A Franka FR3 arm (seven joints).
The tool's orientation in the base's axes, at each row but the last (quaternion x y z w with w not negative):
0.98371, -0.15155, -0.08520, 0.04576
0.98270, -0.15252, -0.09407, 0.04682
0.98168, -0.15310, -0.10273, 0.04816
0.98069, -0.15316, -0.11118, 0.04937
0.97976, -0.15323, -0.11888, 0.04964
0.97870, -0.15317, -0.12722, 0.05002
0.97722, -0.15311, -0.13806, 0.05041
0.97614, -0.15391, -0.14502, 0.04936
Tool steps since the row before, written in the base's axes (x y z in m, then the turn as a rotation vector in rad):
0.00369, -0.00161, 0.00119, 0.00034, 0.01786, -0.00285
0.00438, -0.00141, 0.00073, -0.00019, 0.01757, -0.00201
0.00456, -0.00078, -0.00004, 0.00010, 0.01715, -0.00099
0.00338, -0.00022, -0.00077, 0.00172, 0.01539, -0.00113
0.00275, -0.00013, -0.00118, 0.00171, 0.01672, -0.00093
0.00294, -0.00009, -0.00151, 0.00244, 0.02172, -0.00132
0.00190, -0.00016, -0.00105, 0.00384, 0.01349, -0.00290
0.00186, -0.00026, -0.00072, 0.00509, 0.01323, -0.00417
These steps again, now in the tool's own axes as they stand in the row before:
0.00378, 0.00060, -0.00173, -0.00471, -0.01739, 0.00159
0.00441, 0.00015, -0.00150, -0.00526, -0.01686, 0.00089
0.00450, -0.00059, -0.00090, -0.00505, -0.01642, -0.00014
0.00336, -0.00087, -0.00003, -0.00297, -0.01524, -0.00027
0.00284, -0.00083, 0.00047, -0.00343, -0.01647, -0.00054
0.00309, -0.00097, 0.00068, -0.00423, -0.02147, -0.00065
0.00206, -0.00054, 0.00047, 0.00003, -0.01429, 0.00092
0.00197, -0.00039, 0.00014, 0.00159, -0.01458, 0.00177

